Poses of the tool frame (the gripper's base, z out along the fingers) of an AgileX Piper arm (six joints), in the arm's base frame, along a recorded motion.
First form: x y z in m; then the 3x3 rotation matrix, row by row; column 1 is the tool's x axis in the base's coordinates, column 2 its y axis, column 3 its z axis. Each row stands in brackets.
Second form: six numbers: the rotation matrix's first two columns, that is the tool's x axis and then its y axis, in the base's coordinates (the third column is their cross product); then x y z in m. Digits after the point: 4 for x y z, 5 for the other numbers.
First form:
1: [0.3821 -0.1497 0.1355], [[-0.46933 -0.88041 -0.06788], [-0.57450 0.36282 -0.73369], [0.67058 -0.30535 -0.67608]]
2: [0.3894 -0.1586 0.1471], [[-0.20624 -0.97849 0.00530], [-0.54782 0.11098 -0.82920], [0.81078 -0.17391 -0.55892]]
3: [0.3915 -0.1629 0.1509], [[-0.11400 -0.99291 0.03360], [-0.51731 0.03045 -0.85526], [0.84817 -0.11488 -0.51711]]
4: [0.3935 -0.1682 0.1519], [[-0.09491 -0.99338 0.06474], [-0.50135 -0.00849 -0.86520], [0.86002 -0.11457 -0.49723]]
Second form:
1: -0.46933 -0.57450 0.67058 -0.88041 0.36282 -0.30535 0.3821 -0.1497 0.1355
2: -0.20624 -0.54782 0.81078 -0.97849 0.11098 -0.17391 0.3894 -0.1586 0.1471
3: -0.11400 -0.51731 0.84817 -0.99291 0.03045 -0.11488 0.3915 -0.1629 0.1509
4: -0.09491 -0.50135 0.86002 -0.99338 -0.00849 -0.11457 0.3935 -0.1682 0.1519
